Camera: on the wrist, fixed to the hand. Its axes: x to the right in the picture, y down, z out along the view.
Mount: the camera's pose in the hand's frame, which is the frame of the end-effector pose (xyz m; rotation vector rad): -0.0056 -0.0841 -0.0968 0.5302 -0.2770 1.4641
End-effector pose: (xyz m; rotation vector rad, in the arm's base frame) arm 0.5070 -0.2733 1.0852 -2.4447 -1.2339 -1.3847
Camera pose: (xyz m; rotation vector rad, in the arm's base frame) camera 0.3822 -0.2607 1.1126 -2.1439 0.3180 -0.2416
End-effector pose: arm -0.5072 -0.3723 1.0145 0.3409 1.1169 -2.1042
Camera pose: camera -0.5714 -0.2612 1.0118 0.7731 -0.0461 -0.9761
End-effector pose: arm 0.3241 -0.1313 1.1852 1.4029 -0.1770 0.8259
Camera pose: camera 0.3365 -0.0406 1.0952 1.7858 -1.3902 1.9438
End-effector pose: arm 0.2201 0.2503 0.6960 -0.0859 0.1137 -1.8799
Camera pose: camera 0.1311 0.2847 0.6102 0.0928 -0.4195 -0.3806
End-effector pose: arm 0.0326 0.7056 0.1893 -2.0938 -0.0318 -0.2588
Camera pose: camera -0.0002 0.6665 0.3071 -1.1755 1.0849 0.8278
